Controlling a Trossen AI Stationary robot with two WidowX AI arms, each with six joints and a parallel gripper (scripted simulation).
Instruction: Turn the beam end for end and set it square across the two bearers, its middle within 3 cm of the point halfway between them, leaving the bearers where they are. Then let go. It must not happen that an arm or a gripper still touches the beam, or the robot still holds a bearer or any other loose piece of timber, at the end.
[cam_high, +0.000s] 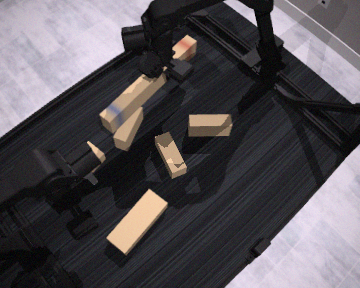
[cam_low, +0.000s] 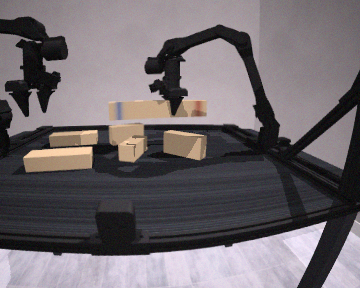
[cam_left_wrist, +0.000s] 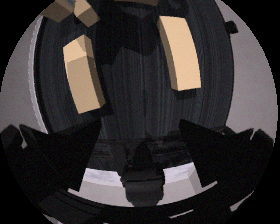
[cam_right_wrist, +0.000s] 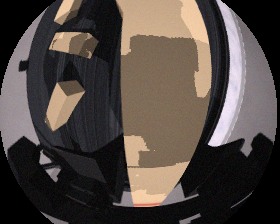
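The beam lies 10 mm behind my right hand, 50 mm to the left of it and 10 mm below it.
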